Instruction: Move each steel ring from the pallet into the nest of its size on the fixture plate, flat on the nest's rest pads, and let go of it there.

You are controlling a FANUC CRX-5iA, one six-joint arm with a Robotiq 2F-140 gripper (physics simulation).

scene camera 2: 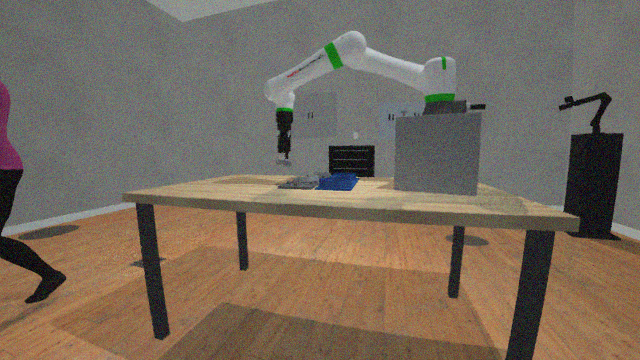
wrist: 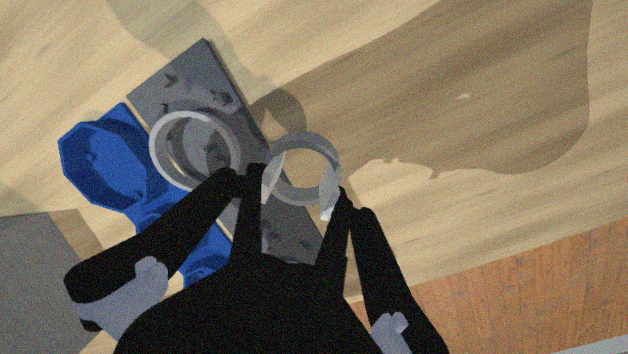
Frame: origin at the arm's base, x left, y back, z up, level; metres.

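Where they show: gripper, fingertip midpoint: (scene camera 2: 283, 165) (wrist: 303, 168); arm's base at its link origin: (scene camera 2: 439, 115).
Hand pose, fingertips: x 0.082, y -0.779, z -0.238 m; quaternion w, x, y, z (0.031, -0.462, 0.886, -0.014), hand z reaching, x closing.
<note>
Each offset is from my fingertips to the centre of the thing. "spot": to the spot under its first point. Level surfaces: height alone.
My gripper (scene camera 2: 284, 156) (wrist: 303, 168) is shut on a medium steel ring {dx +0.000, dy +0.000, dz +0.011 m} (scene camera 2: 283, 162) (wrist: 287, 195), its fingertips at opposite sides of the ring's wall. It holds the ring well above the table, and in the wrist view the ring overlaps the long edge of the pallet. The dark grey pallet (scene camera 2: 296, 185) (wrist: 295, 235) lies beside the blue fixture plate (scene camera 2: 339, 182) (wrist: 160, 199). A large steel ring {spot: dx +0.076, dy +0.214, dz -0.047 m} (wrist: 156, 150) is on the pallet. The fixture's large nest {spot: dx +0.080, dy +0.366, dz -0.087 m} (wrist: 107, 167) holds no ring. The fixture's smaller nests are partly hidden behind my gripper, as is part of the pallet.
The wooden table {dz -0.095 m} (scene camera 2: 225, 196) (wrist: 475, 200) carries the pallet and fixture. The arm's grey pedestal (scene camera 2: 437, 155) (wrist: 35, 280) stands on the fixture's side. A person in a pink top (scene camera 2: 6, 135) is at the left, beyond the table. A black stand (scene camera 2: 594, 185) is at the right.
</note>
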